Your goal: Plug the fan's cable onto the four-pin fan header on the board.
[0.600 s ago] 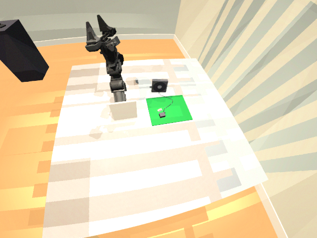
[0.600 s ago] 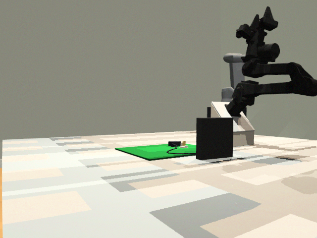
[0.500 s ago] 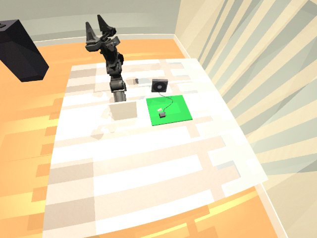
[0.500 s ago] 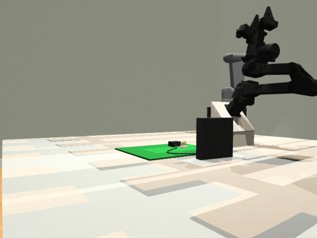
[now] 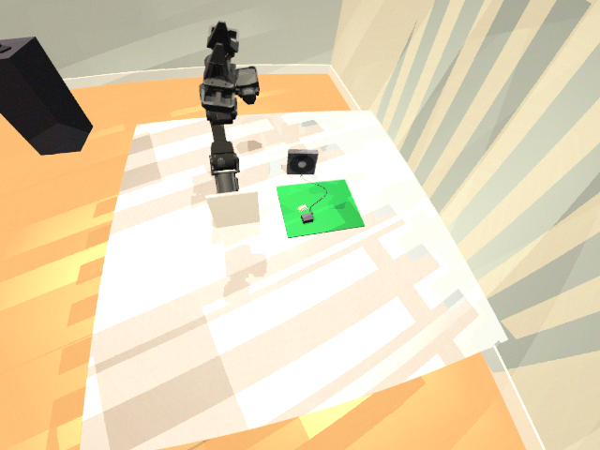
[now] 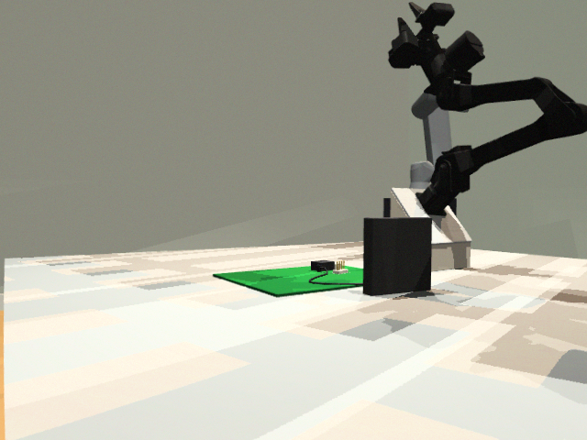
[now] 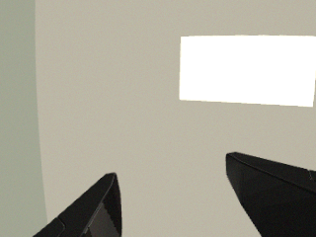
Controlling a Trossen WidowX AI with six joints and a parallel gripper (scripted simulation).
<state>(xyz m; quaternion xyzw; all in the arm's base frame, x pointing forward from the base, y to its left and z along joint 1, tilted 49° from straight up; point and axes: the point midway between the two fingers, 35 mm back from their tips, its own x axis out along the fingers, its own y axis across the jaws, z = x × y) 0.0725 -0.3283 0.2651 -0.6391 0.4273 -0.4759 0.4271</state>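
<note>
Now: the black plug 580 mm below my gripper tip, 220 mm ahead of it and 10 mm to the right of it. Also, from my gripper tip: black fan: 540 mm below, 240 mm ahead, 220 mm to the left; then four-pin header: 600 mm below, 210 mm ahead, 40 mm to the left.
</note>
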